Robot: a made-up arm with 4 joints.
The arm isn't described. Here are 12 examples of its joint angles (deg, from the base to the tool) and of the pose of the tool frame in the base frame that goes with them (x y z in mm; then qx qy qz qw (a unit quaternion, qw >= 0)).
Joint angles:
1: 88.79 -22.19 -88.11 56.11
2: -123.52 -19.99 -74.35 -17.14
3: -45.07 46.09 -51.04 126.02
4: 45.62 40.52 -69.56 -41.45
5: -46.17 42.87 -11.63 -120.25
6: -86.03 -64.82 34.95 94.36
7: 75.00 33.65 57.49 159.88
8: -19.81 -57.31 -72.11 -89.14
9: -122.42 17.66 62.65 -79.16
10: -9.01 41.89 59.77 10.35
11: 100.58 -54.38 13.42 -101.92
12: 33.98 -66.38 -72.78 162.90
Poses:
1: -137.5 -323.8 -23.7 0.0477 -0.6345 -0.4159 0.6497
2: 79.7 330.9 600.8 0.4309 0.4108 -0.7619 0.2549
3: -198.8 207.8 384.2 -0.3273 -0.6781 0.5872 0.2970
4: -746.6 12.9 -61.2 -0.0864 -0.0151 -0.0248 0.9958
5: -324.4 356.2 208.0 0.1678 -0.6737 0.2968 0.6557
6: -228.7 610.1 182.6 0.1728 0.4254 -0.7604 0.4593
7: -687.9 -74.6 -7.4 -0.3199 0.2167 -0.5550 0.7367
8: -613.7 -23.1 -210.0 -0.5521 -0.0159 -0.0584 0.8316
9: -13.6 225.1 515.3 0.1670 -0.8386 -0.0136 0.5184
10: -716.1 232.6 44.2 0.4418 -0.1058 0.4100 0.7909
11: -36.6 -341.5 458.3 0.6563 -0.3606 -0.6215 0.2302
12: -261.6 -298.5 173.9 -0.6984 0.4147 0.5831 0.0144
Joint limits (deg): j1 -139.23..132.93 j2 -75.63..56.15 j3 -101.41..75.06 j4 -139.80..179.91
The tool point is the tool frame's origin. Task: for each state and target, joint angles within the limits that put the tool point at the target. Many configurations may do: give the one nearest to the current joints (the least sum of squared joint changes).
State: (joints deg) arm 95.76 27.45 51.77 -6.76
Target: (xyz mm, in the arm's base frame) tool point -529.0 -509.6 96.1
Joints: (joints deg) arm 77.10 12.75 39.12 -6.77
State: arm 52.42 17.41 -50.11 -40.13
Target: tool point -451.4 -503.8 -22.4
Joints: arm 64.53 -12.80 -44.01 -62.67
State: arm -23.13 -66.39 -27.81 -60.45
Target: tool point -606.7 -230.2 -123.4
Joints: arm -12.30 -75.63 -15.41 -71.48
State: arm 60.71 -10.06 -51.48 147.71
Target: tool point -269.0 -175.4 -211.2
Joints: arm 42.13 -41.28 -21.11 109.54
